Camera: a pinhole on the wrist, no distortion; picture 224 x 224 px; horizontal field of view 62.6 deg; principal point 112.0 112.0 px. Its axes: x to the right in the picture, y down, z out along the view. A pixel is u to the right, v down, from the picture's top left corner.
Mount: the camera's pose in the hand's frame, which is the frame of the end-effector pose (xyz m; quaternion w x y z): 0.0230 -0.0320 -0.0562 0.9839 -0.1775 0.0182 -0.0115
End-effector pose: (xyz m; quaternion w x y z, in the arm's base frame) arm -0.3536 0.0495 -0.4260 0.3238 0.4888 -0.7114 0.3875
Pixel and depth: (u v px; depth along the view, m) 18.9 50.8 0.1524
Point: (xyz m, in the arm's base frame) -0.3244 -0.0267 -0.5135
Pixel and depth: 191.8 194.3 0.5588
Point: -0.8439 -0.3163 -0.4554
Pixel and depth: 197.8 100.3 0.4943
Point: -0.5710 -0.4044 -0.4230
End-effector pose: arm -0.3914 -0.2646 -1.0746 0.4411 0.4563 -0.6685 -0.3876
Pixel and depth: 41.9 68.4 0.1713
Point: -0.4958 -0.2188 -1.1281
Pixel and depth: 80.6 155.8 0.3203
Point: -0.6354 -0.1794 -1.0061
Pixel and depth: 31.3 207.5 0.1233
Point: -0.4424 -0.2158 -1.0258
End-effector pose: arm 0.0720 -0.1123 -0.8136 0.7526 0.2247 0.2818 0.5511
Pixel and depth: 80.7 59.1 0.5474
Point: 0.3955 -0.1707 -0.4146
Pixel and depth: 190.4 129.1 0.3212
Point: 0.1937 0.0770 -0.6065
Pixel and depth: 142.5 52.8 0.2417
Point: 0.2355 -0.0558 -0.6951
